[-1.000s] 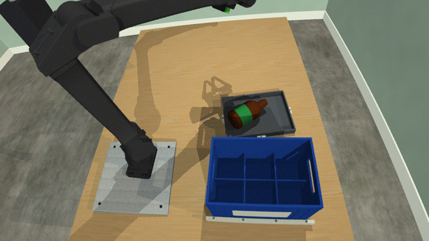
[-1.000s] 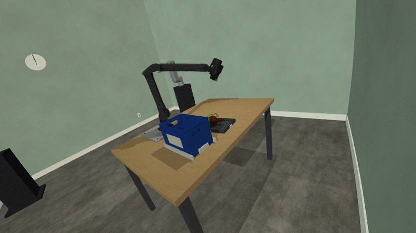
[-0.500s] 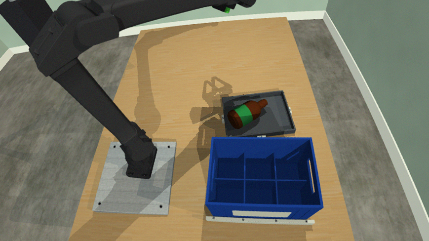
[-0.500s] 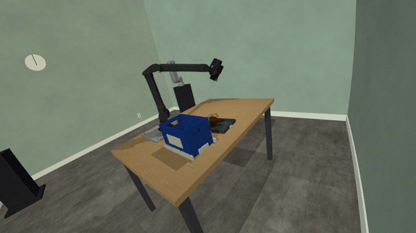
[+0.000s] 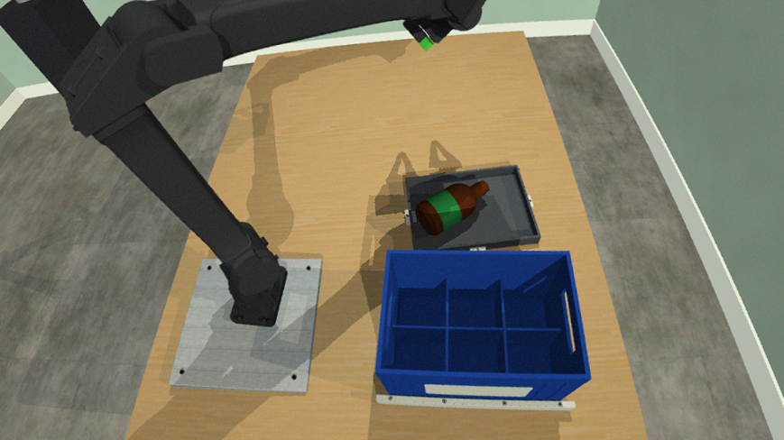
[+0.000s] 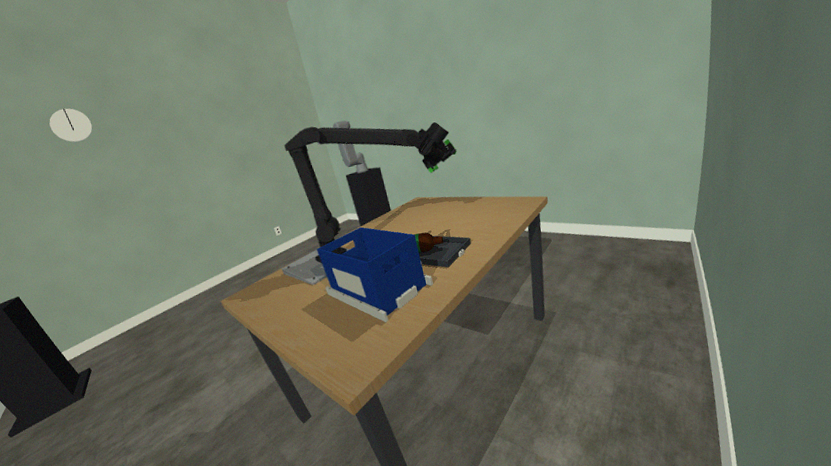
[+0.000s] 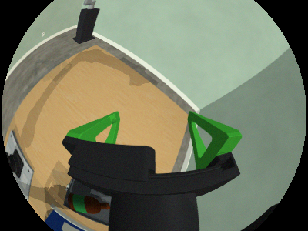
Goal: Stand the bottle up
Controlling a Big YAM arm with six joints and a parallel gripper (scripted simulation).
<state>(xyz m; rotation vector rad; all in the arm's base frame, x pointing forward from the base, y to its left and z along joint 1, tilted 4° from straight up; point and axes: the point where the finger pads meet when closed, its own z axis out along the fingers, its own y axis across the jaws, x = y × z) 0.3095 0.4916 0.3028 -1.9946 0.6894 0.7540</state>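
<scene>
My gripper is now 4 cm short of the brown bottle, 27 cm to the left of it and 27 cm above it. Also, from my hand: blue crate 8 cm ahead, 55 cm to the right, 22 cm below; then dark grey tray 7 cm ahead, 27 cm to the right, 30 cm below.
</scene>
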